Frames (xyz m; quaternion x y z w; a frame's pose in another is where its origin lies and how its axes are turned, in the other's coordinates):
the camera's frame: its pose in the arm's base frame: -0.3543 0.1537 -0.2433 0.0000 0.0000 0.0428 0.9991
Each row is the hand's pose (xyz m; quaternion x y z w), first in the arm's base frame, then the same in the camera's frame.
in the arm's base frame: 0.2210 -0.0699 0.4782 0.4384 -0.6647 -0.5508 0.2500
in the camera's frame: 0.5541 -0.2720 0.7215 0.4096 -0.6829 -0.5610 0.2262
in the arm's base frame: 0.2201 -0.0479 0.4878 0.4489 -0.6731 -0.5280 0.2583
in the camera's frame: 0.5551 -0.2500 0.7311 0.4197 -0.6917 -0.5386 0.2355
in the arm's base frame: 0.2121 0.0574 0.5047 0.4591 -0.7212 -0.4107 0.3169
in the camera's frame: 0.5561 -0.1444 0.7480 0.4278 -0.7402 -0.4239 0.2990
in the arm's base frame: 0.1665 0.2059 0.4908 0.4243 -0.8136 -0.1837 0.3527
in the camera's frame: 0.5234 0.0075 0.7341 0.3891 -0.8310 -0.1986 0.3445
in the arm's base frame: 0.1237 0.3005 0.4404 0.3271 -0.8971 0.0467 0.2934
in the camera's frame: 0.4888 0.1054 0.6837 0.2884 -0.9103 0.0341 0.2951
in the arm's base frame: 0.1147 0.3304 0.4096 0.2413 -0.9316 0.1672 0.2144
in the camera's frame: 0.4824 0.1359 0.6529 0.2012 -0.9411 0.1579 0.2214
